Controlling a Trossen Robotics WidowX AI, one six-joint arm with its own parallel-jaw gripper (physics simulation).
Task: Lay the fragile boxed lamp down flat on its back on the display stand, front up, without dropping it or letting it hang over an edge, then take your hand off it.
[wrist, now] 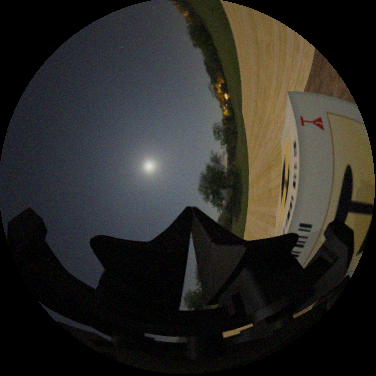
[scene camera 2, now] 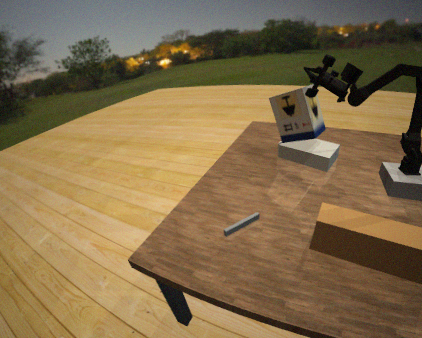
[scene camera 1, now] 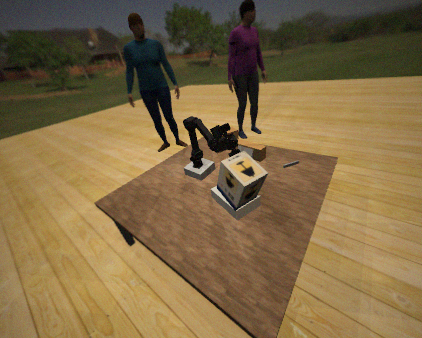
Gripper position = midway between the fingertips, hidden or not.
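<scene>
Scene camera 2 shows the gripper (scene camera 2: 304, 67) together with a stand (scene camera 2: 315, 153). The gripper appears in the wrist view (wrist: 190, 210) too.
</scene>
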